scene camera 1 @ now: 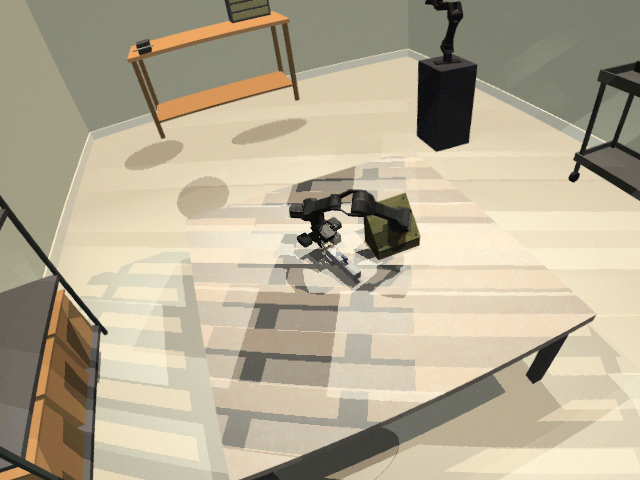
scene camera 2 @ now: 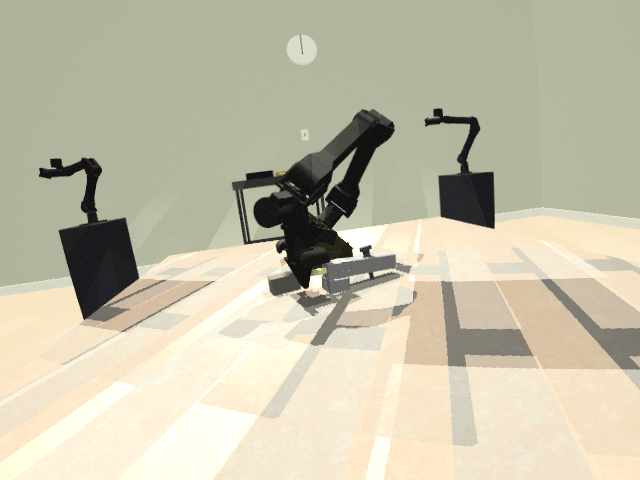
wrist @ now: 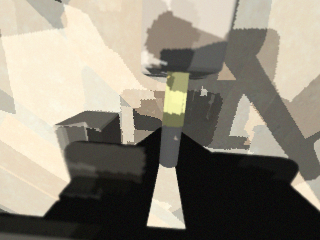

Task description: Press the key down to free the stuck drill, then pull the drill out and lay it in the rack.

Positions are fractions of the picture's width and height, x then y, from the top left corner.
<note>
My gripper (scene camera 2: 0.48,0.60) holds a drill (wrist: 0.55,0.34).
My gripper is seen too in scene camera 1 (scene camera 1: 0.50,0.51) and in the wrist view (wrist: 0.52,0.55).
</note>
